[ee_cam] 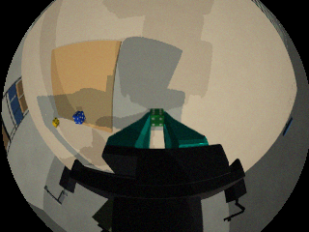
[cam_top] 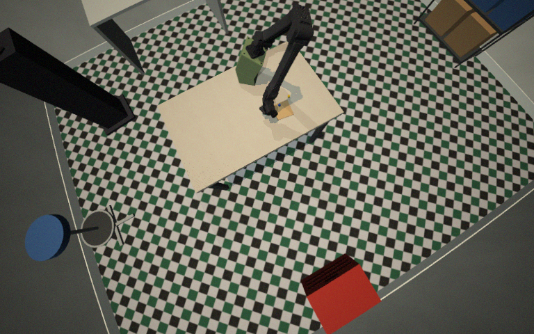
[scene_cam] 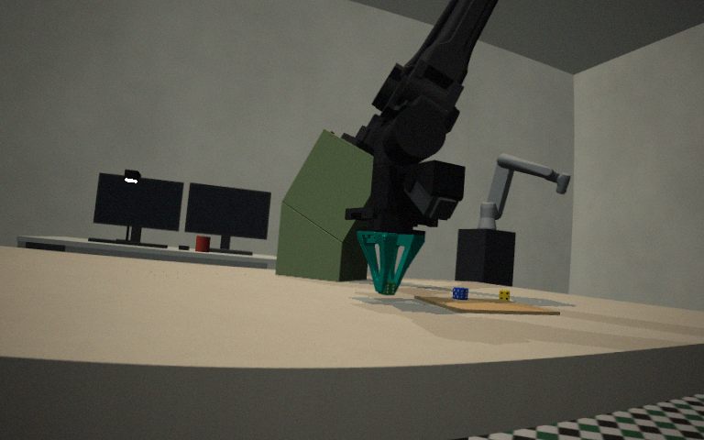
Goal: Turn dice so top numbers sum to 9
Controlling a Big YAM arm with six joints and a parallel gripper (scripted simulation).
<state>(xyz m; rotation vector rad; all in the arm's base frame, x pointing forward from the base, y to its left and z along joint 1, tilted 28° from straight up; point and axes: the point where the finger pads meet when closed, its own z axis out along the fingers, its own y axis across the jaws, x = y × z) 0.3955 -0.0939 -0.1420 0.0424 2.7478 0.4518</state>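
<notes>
Now: hand 40 mm short of the mat, 130 mm to the right of it and 20 mm above it. Also, from my hand: blue die (10 mm behind, 130 mm to the left, 10 mm below); green die (right at my hand); yellow die (30 mm behind, 240 mm to the left, 10 mm below).
</notes>
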